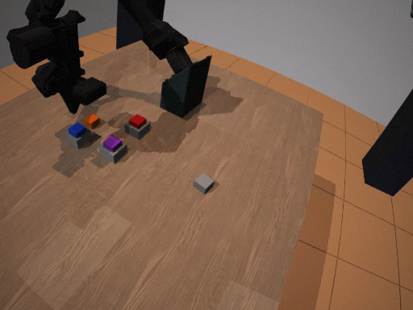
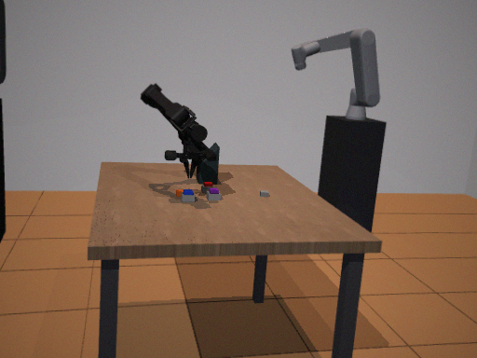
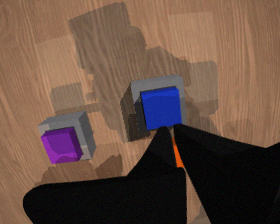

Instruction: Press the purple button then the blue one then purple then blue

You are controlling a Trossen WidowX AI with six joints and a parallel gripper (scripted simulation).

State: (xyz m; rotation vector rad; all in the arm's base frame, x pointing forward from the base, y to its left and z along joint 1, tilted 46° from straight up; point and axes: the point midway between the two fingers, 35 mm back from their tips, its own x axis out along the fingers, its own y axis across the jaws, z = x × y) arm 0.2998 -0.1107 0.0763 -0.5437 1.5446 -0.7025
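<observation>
My gripper tip is now 60 mm above the blue button. Also, from my gripper tip: red button (120 mm behind, 100 mm to the left, 60 mm below); then small orange block (80 mm below, 70 mm behind, 20 mm to the right); then purple button (100 mm to the left, 60 mm below, 20 mm behind).
</observation>
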